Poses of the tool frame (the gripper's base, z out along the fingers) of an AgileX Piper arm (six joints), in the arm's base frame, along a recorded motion.
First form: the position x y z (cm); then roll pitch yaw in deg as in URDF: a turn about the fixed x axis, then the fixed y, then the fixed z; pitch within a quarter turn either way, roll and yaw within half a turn.
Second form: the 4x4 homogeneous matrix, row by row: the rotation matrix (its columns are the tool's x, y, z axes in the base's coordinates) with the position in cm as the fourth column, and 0 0 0 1 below. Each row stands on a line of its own. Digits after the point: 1 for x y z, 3 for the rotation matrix.
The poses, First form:
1: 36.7, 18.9, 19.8, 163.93, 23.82, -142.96
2: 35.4, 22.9, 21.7, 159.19, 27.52, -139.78
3: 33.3, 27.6, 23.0, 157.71, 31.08, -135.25
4: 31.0, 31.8, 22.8, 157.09, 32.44, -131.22
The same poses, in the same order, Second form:
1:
-0.730, -0.668, 0.143, 36.7
-0.551, 0.700, 0.455, 18.9
-0.404, 0.253, -0.879, 19.8
0, 0, 0, 1

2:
-0.677, -0.729, 0.100, 35.4
-0.573, 0.608, 0.550, 22.9
-0.462, 0.315, -0.829, 21.7
0, 0, 0, 1

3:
-0.608, -0.790, 0.072, 33.3
-0.603, 0.519, 0.606, 27.6
-0.516, 0.325, -0.792, 23.0
0, 0, 0, 1

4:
-0.556, -0.830, 0.033, 31.0
-0.635, 0.450, 0.628, 31.8
-0.536, 0.329, -0.777, 22.8
0, 0, 0, 1

